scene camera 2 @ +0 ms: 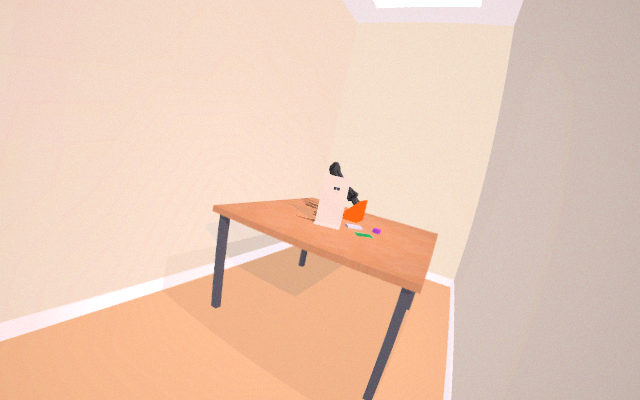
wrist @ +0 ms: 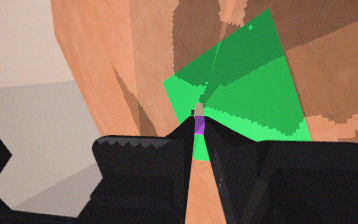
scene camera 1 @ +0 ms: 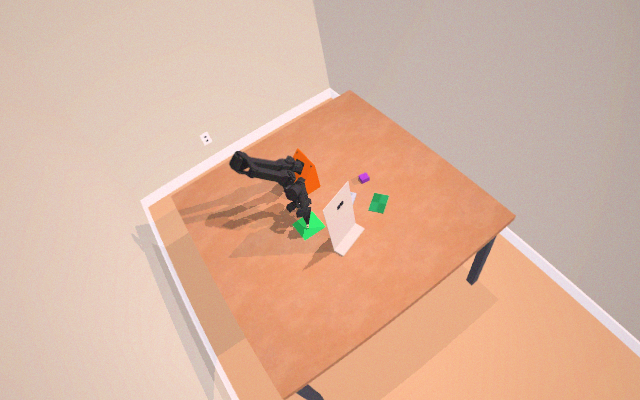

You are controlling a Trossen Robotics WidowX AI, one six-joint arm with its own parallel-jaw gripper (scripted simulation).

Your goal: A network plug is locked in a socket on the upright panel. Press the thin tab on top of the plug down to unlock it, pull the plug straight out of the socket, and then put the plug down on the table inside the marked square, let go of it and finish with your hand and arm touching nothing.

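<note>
Bright green marked square (wrist: 243, 82), visible. Upright panel (wrist: 73, 192), visible. My gripper (wrist: 198, 120), visible too.
</note>
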